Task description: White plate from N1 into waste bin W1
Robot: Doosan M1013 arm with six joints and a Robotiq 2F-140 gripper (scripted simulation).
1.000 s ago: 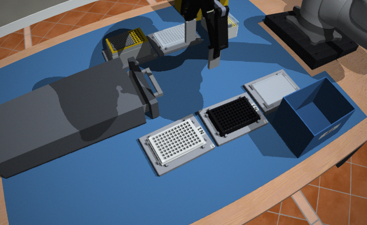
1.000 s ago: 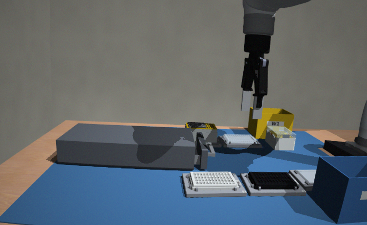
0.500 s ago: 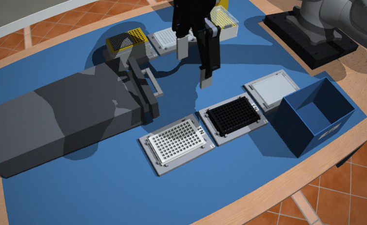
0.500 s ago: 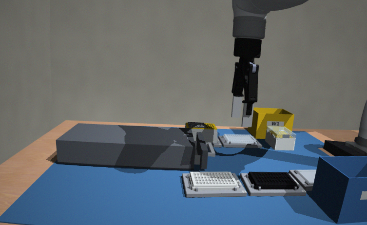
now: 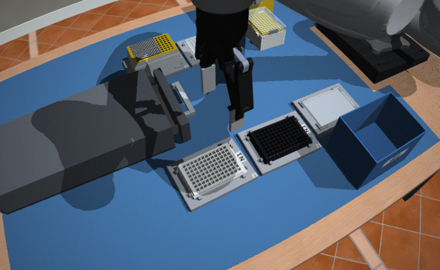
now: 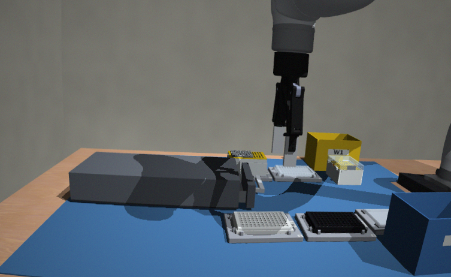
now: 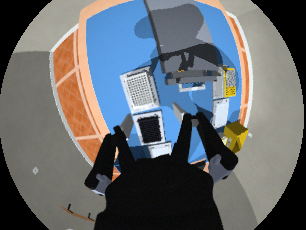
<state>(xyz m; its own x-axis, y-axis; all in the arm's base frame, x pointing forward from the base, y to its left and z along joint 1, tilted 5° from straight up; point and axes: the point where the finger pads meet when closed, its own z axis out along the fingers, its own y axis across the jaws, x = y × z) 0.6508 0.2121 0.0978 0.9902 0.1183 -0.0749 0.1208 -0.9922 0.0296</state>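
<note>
Right now the white plate is 4 cm ahead of my hand, 4 cm to the left of it and 16 cm below it. The rest, counted from my hand: black plate: 14 cm behind, 2 cm to the left, 16 cm below; work nest N1: 4 cm ahead, 4 cm to the left, 18 cm below; long grey drawer unit: 24 cm ahead, 14 cm to the right, 15 cm below.
</note>
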